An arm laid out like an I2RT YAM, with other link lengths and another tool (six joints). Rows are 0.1 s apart.
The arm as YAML. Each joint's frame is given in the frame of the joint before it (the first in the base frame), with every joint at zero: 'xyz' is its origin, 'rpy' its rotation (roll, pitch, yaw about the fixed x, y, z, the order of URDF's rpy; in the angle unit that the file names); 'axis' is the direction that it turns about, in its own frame. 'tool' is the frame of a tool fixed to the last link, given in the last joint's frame.
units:
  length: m
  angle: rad
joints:
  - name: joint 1
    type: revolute
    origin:
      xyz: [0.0, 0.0, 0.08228]
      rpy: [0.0, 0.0, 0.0]
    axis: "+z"
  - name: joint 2
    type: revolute
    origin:
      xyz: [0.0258, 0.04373, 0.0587]
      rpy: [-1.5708, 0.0, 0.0]
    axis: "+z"
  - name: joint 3
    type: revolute
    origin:
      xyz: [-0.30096, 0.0, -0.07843]
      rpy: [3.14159, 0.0, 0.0]
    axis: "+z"
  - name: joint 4
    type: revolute
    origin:
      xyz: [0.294, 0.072, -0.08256]
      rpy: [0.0, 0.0, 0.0]
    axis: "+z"
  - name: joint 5
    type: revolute
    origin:
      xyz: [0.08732, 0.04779, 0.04]
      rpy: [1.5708, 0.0, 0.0]
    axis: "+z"
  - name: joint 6
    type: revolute
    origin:
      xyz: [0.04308, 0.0, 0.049]
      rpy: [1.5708, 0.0, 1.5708]
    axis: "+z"
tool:
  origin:
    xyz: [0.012, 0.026, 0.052]
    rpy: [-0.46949, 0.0, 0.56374]
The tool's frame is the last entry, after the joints.
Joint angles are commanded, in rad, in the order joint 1, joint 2, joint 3, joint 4, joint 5, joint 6. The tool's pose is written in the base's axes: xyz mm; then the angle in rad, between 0 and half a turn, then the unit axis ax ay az. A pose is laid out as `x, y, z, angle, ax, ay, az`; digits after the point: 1 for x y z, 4 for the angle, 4 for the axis.
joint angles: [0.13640 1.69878 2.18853 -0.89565 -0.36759 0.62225]
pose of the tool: 427.7, 106.2, 545.6, 2.1664, -0.4861, 0.8226, 0.2950
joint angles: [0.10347 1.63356 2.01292 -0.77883 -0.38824 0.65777]
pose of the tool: 431.6, 94.9, 523.0, 2.1498, -0.4654, 0.8300, 0.3073
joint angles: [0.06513 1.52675 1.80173 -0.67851 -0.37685 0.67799]
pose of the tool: 419.7, 76.8, 496.1, 2.1380, -0.4382, 0.8471, 0.3008
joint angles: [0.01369 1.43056 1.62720 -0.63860 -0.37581 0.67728]
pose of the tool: 401.5, 54.7, 466.7, 2.1562, -0.4088, 0.8646, 0.2921
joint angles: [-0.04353 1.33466 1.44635 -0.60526 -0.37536 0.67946]
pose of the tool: 380.1, 32.7, 430.3, 2.1842, -0.3722, 0.8831, 0.2858
